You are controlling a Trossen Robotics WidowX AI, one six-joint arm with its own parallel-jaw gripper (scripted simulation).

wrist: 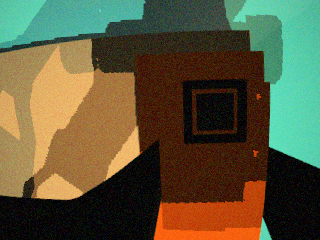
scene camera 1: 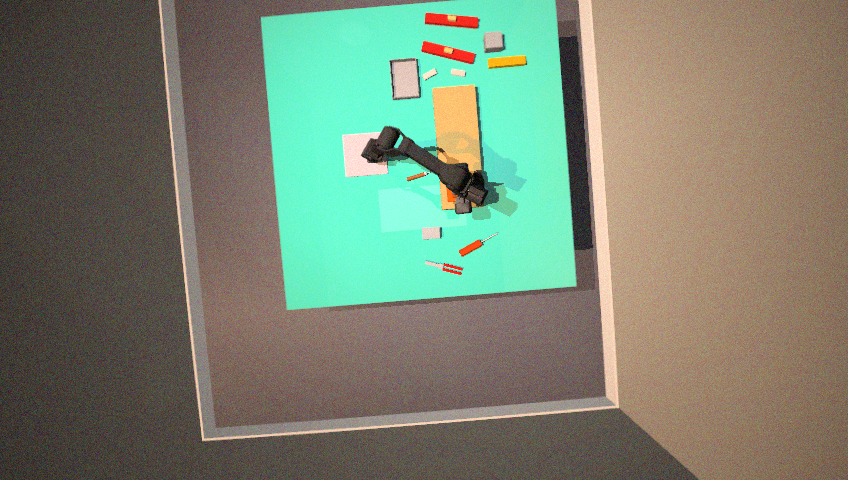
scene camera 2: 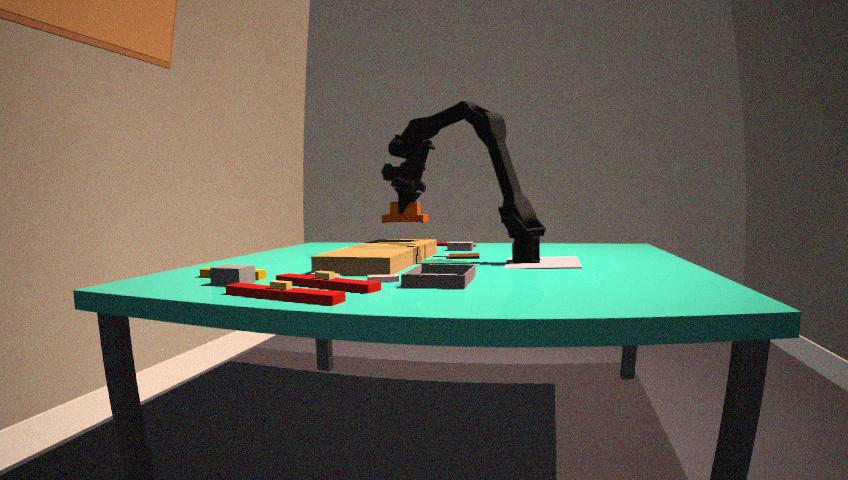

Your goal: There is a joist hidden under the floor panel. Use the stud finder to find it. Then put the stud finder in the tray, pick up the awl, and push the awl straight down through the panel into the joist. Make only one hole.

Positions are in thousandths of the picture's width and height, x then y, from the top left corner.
In view: my gripper (scene camera 2: 475, 445) and a grey tray (scene camera 1: 476, 151).
My gripper also shows in the wrist view (wrist: 633, 615).
